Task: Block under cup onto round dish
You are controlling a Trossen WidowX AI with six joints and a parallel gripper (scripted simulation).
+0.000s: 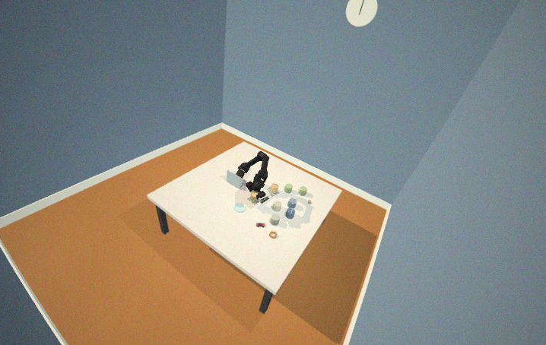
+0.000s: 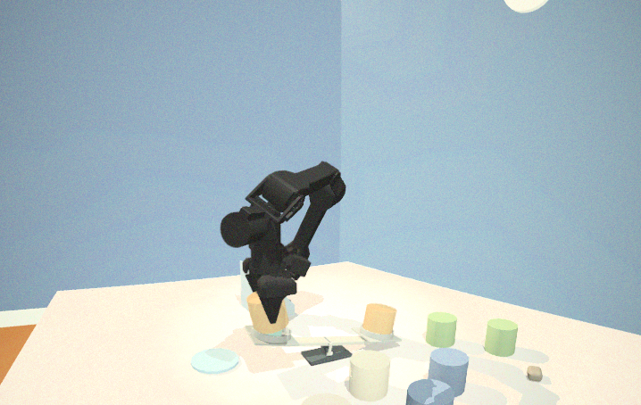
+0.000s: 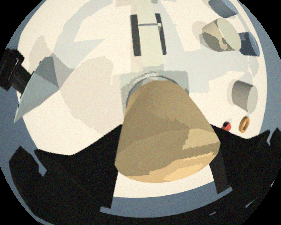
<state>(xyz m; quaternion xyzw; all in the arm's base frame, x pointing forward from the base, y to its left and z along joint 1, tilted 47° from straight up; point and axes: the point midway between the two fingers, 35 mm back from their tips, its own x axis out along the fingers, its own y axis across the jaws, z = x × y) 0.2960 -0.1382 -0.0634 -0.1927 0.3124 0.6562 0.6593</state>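
My gripper tip is 3 cm above the teal block and 1 cm to the right of it. From my gripper tip the other things lie so: round light-blue dish (11 cm below, 10 cm to the right, 7 cm behind); orange cup (2 cm to the right, 1 cm above); red toy car (18 cm ahead, 13 cm to the right, 10 cm below).
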